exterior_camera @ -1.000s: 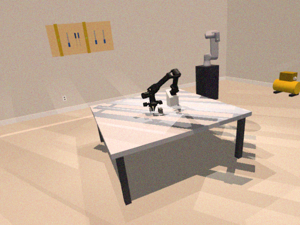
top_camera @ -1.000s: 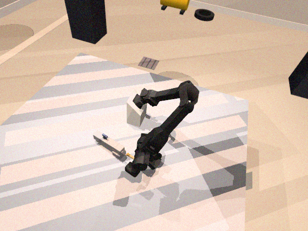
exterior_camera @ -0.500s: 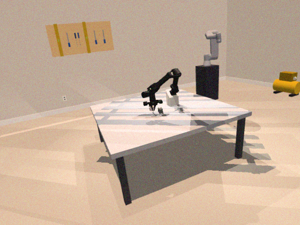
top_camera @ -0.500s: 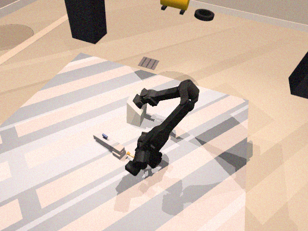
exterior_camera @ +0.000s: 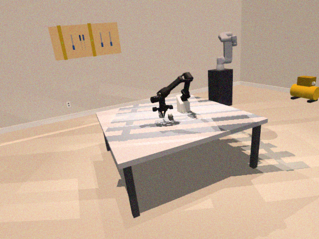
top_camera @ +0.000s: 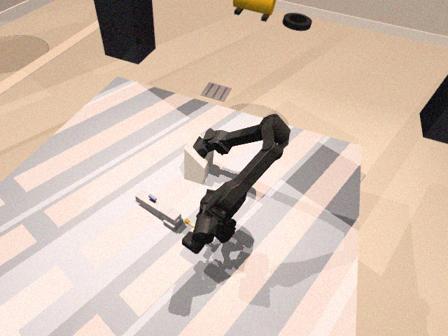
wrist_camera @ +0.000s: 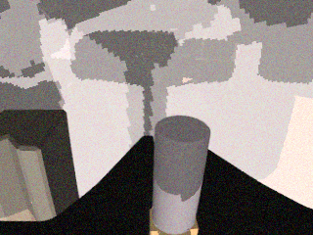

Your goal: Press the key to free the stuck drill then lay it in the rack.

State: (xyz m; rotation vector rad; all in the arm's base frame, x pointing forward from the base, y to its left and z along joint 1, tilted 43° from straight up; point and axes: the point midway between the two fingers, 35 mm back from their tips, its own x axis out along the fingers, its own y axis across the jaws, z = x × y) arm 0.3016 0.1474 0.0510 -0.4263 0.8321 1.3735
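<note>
My gripper tip is 80 mm past the dark grey block, 20 mm to the left of it and 20 mm above it. The rest, counted from my gripper tip: pale grey fixture block (50 mm behind, 200 mm to the right, 10 mm below); then small blue key (60 mm behind, 220 mm to the right, 10 mm above); then drill (10 mm behind, 40 mm to the right, 30 mm above).
</note>
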